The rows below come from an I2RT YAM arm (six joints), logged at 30 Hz.
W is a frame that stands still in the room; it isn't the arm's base.
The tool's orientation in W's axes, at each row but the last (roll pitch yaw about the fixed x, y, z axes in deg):
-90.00, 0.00, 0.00
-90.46, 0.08, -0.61
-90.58, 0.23, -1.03
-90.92, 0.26, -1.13
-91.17, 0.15, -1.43
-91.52, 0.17, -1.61
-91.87, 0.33, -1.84
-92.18, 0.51, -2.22
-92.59, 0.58, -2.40
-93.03, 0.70, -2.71
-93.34, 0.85, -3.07
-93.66, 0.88, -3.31
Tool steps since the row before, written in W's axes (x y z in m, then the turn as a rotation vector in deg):
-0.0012, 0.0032, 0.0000, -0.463, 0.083, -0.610
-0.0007, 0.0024, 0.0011, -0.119, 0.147, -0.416
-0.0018, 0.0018, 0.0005, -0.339, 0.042, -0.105
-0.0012, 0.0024, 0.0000, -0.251, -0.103, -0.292
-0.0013, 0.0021, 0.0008, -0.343, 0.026, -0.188
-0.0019, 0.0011, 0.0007, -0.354, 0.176, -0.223
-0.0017, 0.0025, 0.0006, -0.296, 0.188, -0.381
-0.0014, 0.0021, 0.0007, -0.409, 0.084, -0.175
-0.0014, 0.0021, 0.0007, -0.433, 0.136, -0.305
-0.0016, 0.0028, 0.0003, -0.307, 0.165, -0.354
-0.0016, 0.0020, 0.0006, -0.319, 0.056, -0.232
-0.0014, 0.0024, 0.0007, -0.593, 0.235, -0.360
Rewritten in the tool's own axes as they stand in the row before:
-0.0012, 0.0000, 0.0032, -0.463, 0.610, 0.083
-0.0007, -0.0011, 0.0024, -0.120, 0.415, 0.149
-0.0018, -0.0005, 0.0018, -0.339, 0.106, 0.037
-0.0012, 0.0000, 0.0024, -0.248, 0.295, -0.103
-0.0014, -0.0008, 0.0021, -0.343, 0.189, 0.021
-0.0019, -0.0007, 0.0010, -0.358, 0.220, 0.172
-0.0018, -0.0007, 0.0024, -0.300, 0.377, 0.191
-0.0015, -0.0008, 0.0020, -0.410, 0.176, 0.075
-0.0015, -0.0008, 0.0020, -0.435, 0.304, 0.132
-0.0017, -0.0004, 0.0027, -0.310, 0.349, 0.169
-0.0017, -0.0007, 0.0019, -0.318, 0.234, 0.053
-0.0015, -0.0008, 0.0023, -0.600, 0.356, 0.224

